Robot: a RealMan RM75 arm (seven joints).
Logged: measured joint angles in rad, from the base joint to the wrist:
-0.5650 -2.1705 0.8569 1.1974 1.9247 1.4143 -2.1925
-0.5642 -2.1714 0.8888 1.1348 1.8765 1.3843 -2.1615
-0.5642 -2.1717 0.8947 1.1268 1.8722 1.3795 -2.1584
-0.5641 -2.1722 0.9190 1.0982 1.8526 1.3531 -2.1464
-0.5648 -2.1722 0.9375 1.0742 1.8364 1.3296 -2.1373
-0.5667 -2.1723 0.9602 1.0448 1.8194 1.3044 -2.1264
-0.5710 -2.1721 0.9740 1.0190 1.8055 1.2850 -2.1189
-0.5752 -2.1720 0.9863 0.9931 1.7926 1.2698 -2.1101
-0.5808 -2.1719 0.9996 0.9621 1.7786 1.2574 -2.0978
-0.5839 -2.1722 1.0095 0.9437 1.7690 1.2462 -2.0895
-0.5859 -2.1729 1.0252 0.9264 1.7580 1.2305 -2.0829
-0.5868 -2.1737 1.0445 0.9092 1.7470 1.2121 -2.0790
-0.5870 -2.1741 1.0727 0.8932 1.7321 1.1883 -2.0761
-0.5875 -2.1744 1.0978 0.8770 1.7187 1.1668 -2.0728
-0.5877 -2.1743 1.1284 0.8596 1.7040 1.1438 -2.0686
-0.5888 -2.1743 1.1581 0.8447 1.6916 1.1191 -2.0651
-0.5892 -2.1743 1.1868 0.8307 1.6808 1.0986 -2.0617
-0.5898 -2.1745 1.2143 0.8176 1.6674 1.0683 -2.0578
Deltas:
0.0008 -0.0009 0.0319 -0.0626 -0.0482 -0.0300 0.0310
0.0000 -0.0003 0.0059 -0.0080 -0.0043 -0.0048 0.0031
0.0001 -0.0005 0.0243 -0.0286 -0.0196 -0.0264 0.0120
-0.0007 0.0000 0.0185 -0.0240 -0.0162 -0.0235 0.0091
-0.0019 -0.0001 0.0227 -0.0294 -0.0170 -0.0252 0.0109
-0.0043 0.0002 0.0138 -0.0258 -0.0139 -0.0194 0.0075
-0.0042 0.0001 0.0123 -0.0259 -0.0129 -0.0152 0.0088
-0.0056 0.0001 0.0133 -0.0310 -0.0140 -0.0124 0.0123
-0.0031 -0.0003 0.0099 -0.0184 -0.0096 -0.0112 0.0083
-0.0020 -0.0007 0.0157 -0.0173 -0.0110 -0.0157 0.0066
-0.0009 -0.0008 0.0193 -0.0172 -0.0110 -0.0184 0.0039
-0.0002 -0.0004 0.0282 -0.0160 -0.0149 -0.0238 0.0029
-0.0005 -0.0003 0.0251 -0.0162 -0.0134 -0.0215 0.0033
-0.0002 0.0001 0.0306 -0.0174 -0.0147 -0.0230 0.0042
-0.0011 0.0000 0.0297 -0.0149 -0.0124 -0.0247 0.0035
-0.0004 0.0000 0.0287 -0.0140 -0.0108 -0.0205 0.0034
-0.0006 -0.0002 0.0275 -0.0131 -0.0134 -0.0303 0.0039

